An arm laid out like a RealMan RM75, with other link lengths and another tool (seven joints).
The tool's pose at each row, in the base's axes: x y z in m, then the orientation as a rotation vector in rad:
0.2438, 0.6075, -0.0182, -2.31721, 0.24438, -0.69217
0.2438, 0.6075, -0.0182, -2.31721, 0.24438, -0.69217
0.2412, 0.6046, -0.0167, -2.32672, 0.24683, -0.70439
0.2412, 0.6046, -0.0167, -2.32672, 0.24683, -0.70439
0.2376, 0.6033, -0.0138, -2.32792, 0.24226, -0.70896
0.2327, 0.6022, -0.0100, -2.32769, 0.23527, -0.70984
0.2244, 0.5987, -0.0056, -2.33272, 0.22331, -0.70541
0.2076, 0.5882, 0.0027, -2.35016, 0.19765, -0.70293
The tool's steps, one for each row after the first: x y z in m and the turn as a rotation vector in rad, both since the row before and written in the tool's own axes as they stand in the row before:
0.0000, 0.0000, 0.0000, 0.00000, 0.00000, 0.00000
-0.0005, 0.0011, -0.0040, -0.01111, 0.00805, -0.00495
0.0000, 0.0000, 0.0000, 0.00000, 0.00000, 0.00000
-0.0013, -0.0010, -0.0045, -0.00044, 0.00184, -0.00486
-0.0021, -0.0018, -0.0057, 0.00204, -0.00123, -0.00489
-0.0038, -0.0005, -0.0093, -0.00080, -0.00707, -0.00792
-0.0070, 0.0020, -0.0202, -0.00905, -0.01109, -0.02105

